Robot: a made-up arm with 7 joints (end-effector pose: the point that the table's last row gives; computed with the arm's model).
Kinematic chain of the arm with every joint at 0, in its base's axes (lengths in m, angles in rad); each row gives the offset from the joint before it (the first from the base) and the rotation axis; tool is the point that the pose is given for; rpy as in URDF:
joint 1: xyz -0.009 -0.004 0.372 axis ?
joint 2: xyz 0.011 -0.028 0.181 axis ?
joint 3: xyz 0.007 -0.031 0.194 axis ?
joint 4: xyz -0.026 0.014 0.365 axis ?
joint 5: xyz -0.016 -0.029 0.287 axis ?
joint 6: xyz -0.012 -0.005 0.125 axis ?
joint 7: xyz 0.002 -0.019 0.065 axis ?
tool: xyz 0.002 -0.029 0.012 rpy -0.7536 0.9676 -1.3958
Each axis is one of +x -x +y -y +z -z.
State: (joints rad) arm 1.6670 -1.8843 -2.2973 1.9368 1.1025 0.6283 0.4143
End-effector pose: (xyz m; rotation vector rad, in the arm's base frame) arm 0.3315 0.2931 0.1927 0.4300 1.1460 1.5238
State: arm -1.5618 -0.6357 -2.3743 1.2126 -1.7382 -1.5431 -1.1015
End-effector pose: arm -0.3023 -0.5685 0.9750 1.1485 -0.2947 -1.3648
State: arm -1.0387 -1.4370 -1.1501 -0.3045 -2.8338 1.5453 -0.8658
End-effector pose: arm -0.2719 -0.9011 0.5581 1.1483 1.7833 1.8869
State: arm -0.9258 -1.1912 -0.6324 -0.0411 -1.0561 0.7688 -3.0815
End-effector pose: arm -0.5321 -0.8080 0.8923 1.7740 0.3759 -0.7403
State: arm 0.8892 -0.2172 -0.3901 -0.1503 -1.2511 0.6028 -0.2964
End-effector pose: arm -0.2231 0.1482 1.5484 -1.0570 1.2308 -0.3327
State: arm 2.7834 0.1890 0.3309 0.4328 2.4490 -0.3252 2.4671
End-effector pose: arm -0.4120 -0.0451 1.4823 2.0366 0.9433 -1.4021
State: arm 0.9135 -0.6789 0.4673 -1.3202 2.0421 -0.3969 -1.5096
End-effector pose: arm -0.3236 0.6964 0.7788 1.1507 -1.4326 -1.8800
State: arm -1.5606 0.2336 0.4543 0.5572 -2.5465 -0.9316 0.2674
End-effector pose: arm 0.1901 0.4594 1.3749 -0.5098 1.7986 2.3977
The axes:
joint 1: -z
joint 2: +y
joint 3: -z
joint 4: +y
joint 5: -z
joint 6: +y
joint 7: -z

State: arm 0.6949 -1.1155 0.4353 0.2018 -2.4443 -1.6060 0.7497
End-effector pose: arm -0.6972 0.3774 1.0617 0.3644 0.1932 0.6524
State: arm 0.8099 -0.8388 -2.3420 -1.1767 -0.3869 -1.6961 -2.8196
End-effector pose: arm -0.4116 -0.0836 1.2299 0.3561 3.0491 -0.2709
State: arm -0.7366 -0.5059 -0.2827 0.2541 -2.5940 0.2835 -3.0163
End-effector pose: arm -0.2890 -0.3285 1.4954 0.2180 0.7354 -0.4348
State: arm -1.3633 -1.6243 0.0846 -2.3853 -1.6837 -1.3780 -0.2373
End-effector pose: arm 0.0612 -0.2653 0.1805 -0.1437 2.7778 0.7002
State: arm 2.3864 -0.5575 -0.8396 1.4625 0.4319 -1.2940 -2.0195
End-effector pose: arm 0.2572 -0.1109 1.2953 -0.5289 1.9019 -0.7133
